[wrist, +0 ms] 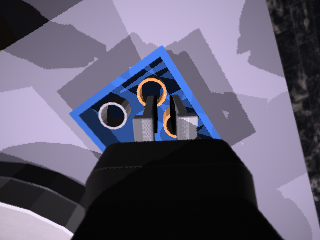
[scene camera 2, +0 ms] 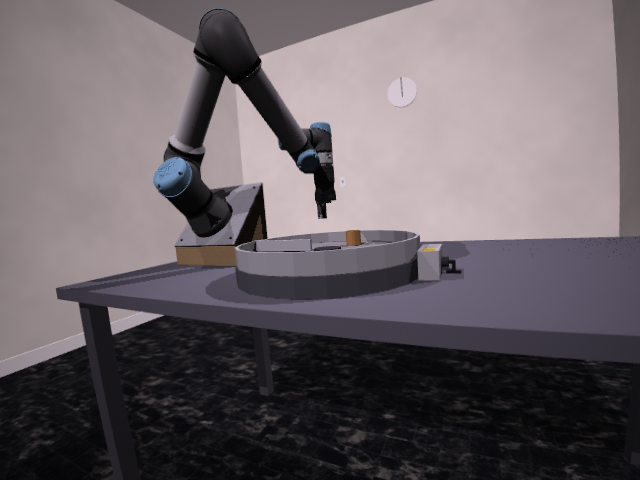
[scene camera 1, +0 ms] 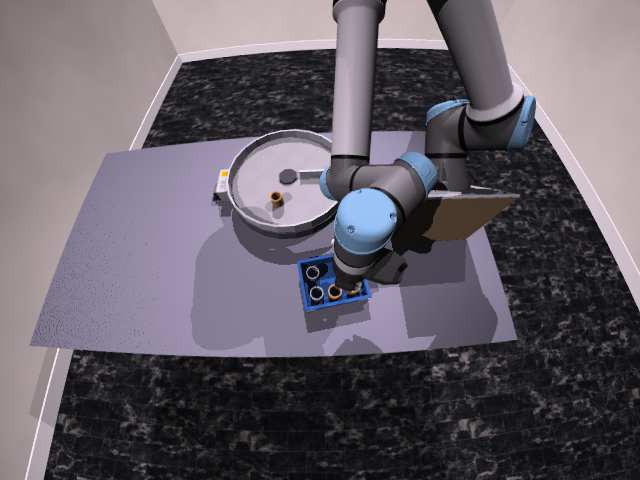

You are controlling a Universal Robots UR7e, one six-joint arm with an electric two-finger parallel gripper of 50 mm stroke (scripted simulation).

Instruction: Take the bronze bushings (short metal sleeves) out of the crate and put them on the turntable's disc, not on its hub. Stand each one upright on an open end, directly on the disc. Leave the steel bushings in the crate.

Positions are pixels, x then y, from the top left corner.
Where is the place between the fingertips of my gripper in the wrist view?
163, 107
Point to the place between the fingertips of my gripper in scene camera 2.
322, 218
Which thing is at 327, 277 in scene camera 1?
A blue crate.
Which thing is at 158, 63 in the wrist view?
A blue crate.
